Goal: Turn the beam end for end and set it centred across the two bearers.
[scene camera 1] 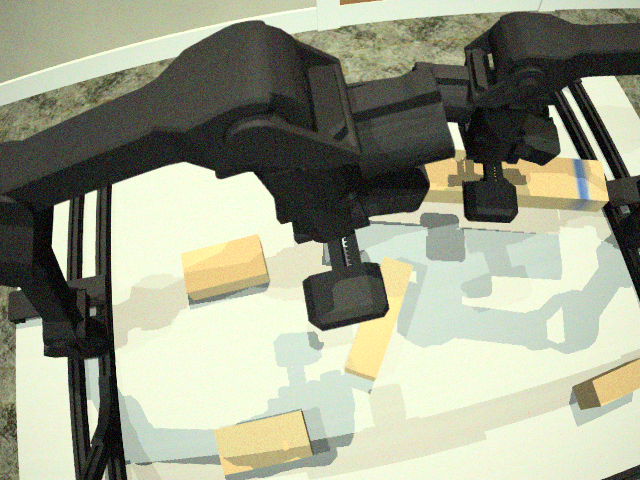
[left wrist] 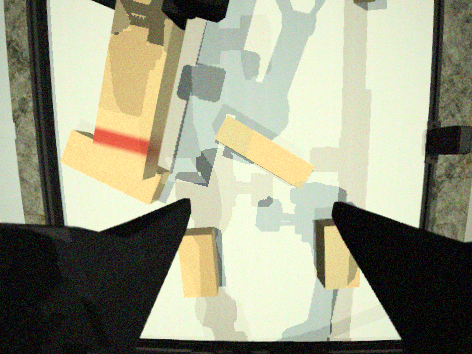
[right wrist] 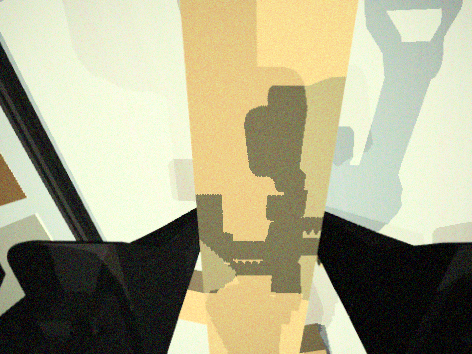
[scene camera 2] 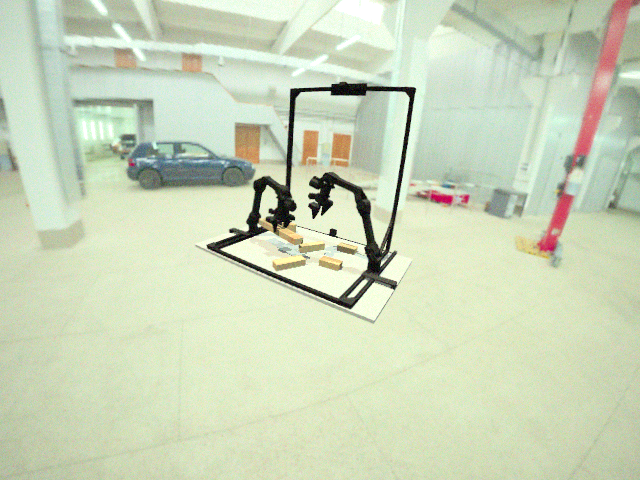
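Seen in the pictures: left gripper, fingertip midpoint: (scene camera 1: 350,248) (left wrist: 261,206) (scene camera 2: 317,217); right gripper, fingertip midpoint: (scene camera 1: 472,180) (left wrist: 157,18) (right wrist: 254,211) (scene camera 2: 279,231); left arm's base, link origin: (scene camera 1: 87,337) (scene camera 2: 373,270); right arm's base, link origin: (scene camera 1: 637,229) (scene camera 2: 253,231).
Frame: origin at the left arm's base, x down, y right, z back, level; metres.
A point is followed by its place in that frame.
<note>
The long tan beam (scene camera 1: 439,171) {z -0.545, x -0.128, y -0.099 m} (scene camera 2: 291,235) {z -0.468, x -0.126, y -0.140 m} (left wrist: 126,119) {z -0.474, x -0.125, y -0.120 m} (right wrist: 224,140) {z -0.646, x -0.132, y -0.094 m} has a red band (left wrist: 119,140) {z -0.451, x -0.125, y -0.130 m} near one end. My right gripper (scene camera 1: 490,202) (scene camera 2: 280,216) (right wrist: 254,211) {z -0.596, x -0.103, y -0.091 m} is shut on it at the far side of the table. The banded end overlaps a loose block (left wrist: 101,168) (scene camera 2: 289,262) in the left wrist view; I cannot tell if they touch. The two bearers (scene camera 1: 225,267) {z -0.237, x -0.019, y -0.066 m} (scene camera 1: 263,440) {z -0.254, x -0.019, y 0.184 m} (left wrist: 199,261) {z -0.244, x -0.019, y -0.069 m} (left wrist: 338,256) {z -0.254, x -0.019, y 0.181 m} lie parallel and apart, with nothing on them. My left gripper (scene camera 1: 347,305) (scene camera 2: 318,205) {z -0.398, x -0.217, y 0.020 m} (left wrist: 261,206) {z -0.398, x -0.217, y 0.020 m} is open and empty, high above the bearers.
A thin flat plank (scene camera 1: 380,319) {z -0.437, x -0.025, y 0.052 m} (scene camera 2: 311,246) {z -0.427, x -0.016, y 0.023 m} (left wrist: 264,151) {z -0.440, x -0.025, y 0.046 m} lies slanted on the white table (scene camera 1: 199,371) {z -0.171, x 0.019, y 0.071 m} between the bearers and the beam. A black frame (scene camera 1: 104,286) {z -0.036, x -0.005, y -0.077 m} (scene camera 2: 351,90) {z -0.425, x -1.001, y 0.366 m} runs around the table and arches over it.
</note>
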